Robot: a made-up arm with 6 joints.
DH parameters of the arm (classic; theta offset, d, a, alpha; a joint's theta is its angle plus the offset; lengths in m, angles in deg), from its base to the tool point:
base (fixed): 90 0.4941 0.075 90
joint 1: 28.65 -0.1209 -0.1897 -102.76
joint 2: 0 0.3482 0.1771 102.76
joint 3: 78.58 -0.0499 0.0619 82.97
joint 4: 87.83 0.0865 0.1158 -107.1
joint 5: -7.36 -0.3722 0.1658 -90
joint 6: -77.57 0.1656 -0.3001 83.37
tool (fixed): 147.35 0.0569 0 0
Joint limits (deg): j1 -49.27..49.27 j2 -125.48..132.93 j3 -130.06..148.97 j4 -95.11..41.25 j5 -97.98..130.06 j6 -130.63..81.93
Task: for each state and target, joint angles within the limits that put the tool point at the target. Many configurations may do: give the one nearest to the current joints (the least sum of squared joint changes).
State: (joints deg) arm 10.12 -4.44 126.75 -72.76 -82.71 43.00
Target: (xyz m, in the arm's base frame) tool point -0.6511 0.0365 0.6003
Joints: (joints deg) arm -0.36 -44.02 148.97 -75.11 -70.05 49.95
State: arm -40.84 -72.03 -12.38 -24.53 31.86 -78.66
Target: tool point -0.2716 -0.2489 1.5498
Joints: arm -33.99 -73.69 8.69 -18.03 45.22 -98.64
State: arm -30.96 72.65 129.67 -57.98 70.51 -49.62
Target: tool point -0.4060 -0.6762 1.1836
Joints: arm -43.24 71.99 120.07 -78.61 77.48 -38.90
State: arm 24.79 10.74 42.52 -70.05 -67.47 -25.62
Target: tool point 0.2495 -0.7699 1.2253
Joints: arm 31.52 -25.54 12.77 -13.43 -64.07 -48.48
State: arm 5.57 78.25 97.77 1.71 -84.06 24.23
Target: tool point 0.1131 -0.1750 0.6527
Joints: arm 26.94 82.98 109.08 5.44 -71.73 67.18
